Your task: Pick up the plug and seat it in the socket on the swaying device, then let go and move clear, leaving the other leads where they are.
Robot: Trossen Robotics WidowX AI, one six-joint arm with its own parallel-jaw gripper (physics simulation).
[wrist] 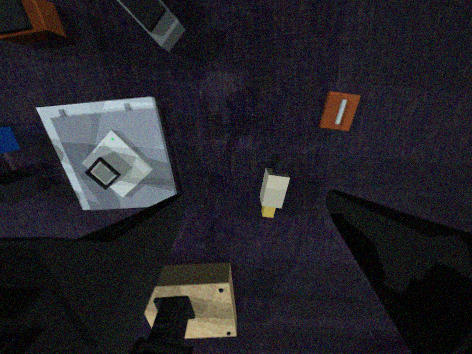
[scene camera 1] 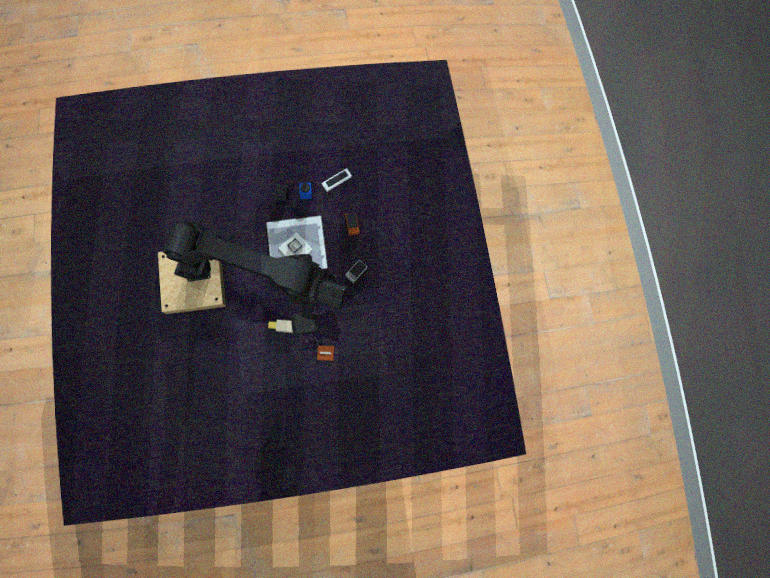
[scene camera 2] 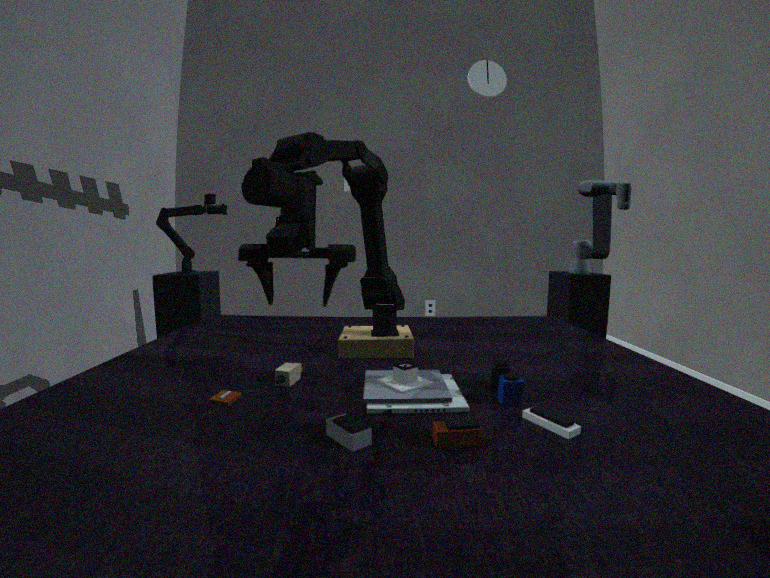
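Note:
The plug (scene camera 1: 283,326) (scene camera 2: 287,374) (wrist: 275,190) is a cream block with a yellow tip, lying on the dark mat. My gripper (scene camera 2: 297,304) (wrist: 254,198) is open and empty, pointing down high above the mat; in the wrist view the plug shows between the fingers, slightly right of their middle. The device (scene camera 1: 317,233) (scene camera 2: 432,390) (wrist: 75,125) is a pale flat slab with a white diamond plate on top. The black-rimmed square socket (scene camera 2: 405,374) (wrist: 113,181) stands on that plate. In the wrist view the device is left of the plug, beyond the left fingertip.
An orange square with a white bar (scene camera 1: 325,353) (scene camera 2: 225,396) (wrist: 340,111) lies near the plug. A grey block (scene camera 1: 356,271) (scene camera 2: 348,433), an orange block (scene camera 1: 352,224) (scene camera 2: 457,433), a white bar (scene camera 1: 336,179) (scene camera 2: 551,422) and a blue block (scene camera 1: 305,191) (scene camera 2: 511,391) lie around the device.

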